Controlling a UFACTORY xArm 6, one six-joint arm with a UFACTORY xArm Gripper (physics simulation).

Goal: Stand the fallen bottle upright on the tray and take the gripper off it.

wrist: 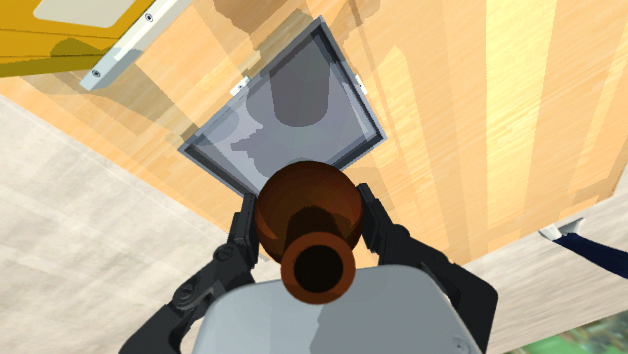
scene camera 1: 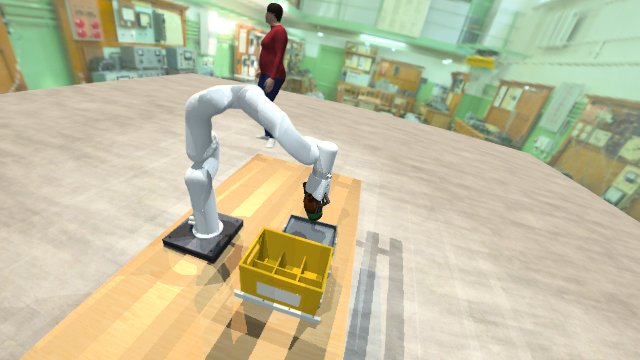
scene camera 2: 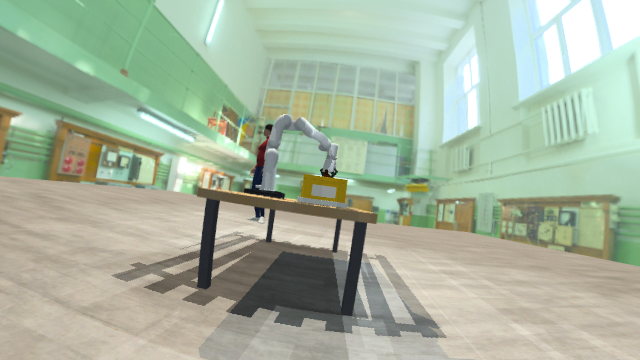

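Note:
My gripper (scene camera 1: 316, 199) (scene camera 2: 328, 172) (wrist: 307, 201) is shut on the brown bottle (scene camera 1: 312, 204) (wrist: 308, 186), with one finger on each side of its body. The bottle is nearly upright, mouth up and green lower end down, with a slight tilt in scene camera 1. It is held above the level of the grey tray (scene camera 1: 322, 235) (wrist: 345, 112), near its far edge in scene camera 1. In the wrist view the bottle's body hides its base and the near corner of the tray. Shadows fall on the tray floor.
A yellow crate (scene camera 1: 248, 280) (scene camera 2: 341, 191) (wrist: 45, 46) with compartments stands beside the tray, with a white rail (scene camera 1: 277, 306) (wrist: 136, 44) along its foot. The arm's black base plate (scene camera 1: 200, 247) is on the wooden table. A person in red (scene camera 1: 274, 52) (scene camera 2: 262, 152) stands behind the table.

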